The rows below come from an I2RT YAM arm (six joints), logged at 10 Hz.
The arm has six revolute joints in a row. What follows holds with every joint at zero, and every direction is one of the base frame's.
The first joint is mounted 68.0 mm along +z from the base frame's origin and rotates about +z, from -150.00 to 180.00 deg.
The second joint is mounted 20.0 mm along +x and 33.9 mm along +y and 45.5 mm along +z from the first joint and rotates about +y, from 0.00 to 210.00 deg.
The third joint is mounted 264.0 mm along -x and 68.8 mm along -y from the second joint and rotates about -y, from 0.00 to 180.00 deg.
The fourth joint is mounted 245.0 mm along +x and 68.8 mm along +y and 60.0 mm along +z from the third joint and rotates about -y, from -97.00 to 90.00 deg.
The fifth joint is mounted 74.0 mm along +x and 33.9 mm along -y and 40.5 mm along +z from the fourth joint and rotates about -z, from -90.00 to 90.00 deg.
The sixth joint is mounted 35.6 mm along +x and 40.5 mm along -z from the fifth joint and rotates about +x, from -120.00 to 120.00 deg.
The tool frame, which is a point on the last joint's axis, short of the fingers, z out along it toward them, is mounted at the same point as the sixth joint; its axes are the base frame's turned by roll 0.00, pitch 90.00 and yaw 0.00 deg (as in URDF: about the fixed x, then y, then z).
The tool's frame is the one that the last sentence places.
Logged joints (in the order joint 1, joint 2, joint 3, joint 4, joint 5, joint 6), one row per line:
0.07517, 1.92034, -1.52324, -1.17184, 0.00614, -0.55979
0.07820, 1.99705, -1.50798, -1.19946, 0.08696, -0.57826
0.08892, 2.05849, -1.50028, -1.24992, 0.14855, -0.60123
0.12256, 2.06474, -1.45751, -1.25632, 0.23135, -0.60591
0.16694, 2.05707, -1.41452, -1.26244, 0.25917, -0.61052
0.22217, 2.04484, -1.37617, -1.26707, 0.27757, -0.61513
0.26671, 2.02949, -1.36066, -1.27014, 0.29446, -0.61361
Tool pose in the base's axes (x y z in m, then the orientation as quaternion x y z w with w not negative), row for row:
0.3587, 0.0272, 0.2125, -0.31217, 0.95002, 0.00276, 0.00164
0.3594, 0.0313, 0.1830, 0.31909, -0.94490, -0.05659, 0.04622
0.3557, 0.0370, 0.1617, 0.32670, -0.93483, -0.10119, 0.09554
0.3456, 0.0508, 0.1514, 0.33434, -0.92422, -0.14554, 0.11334
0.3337, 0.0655, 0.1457, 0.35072, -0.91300, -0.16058, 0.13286
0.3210, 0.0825, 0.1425, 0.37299, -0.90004, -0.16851, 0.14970
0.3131, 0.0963, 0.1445, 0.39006, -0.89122, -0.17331, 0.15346
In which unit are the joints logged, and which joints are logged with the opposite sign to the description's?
The joints are logged in radians. Opposite sign: joint 3, joint 5.
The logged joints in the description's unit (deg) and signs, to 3 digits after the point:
4.307, 110.027, 87.275, -67.141, -0.352, -32.074
4.481, 114.423, 86.401, -68.724, -4.982, -33.132
5.095, 117.943, 85.960, -71.615, -8.511, -34.448
7.022, 118.301, 83.509, -71.982, -13.255, -34.716
9.565, 117.861, 81.046, -72.332, -14.849, -34.980
12.729, 117.161, 78.849, -72.598, -15.904, -35.244
15.281, 116.281, 77.960, -72.774, -16.871, -35.157

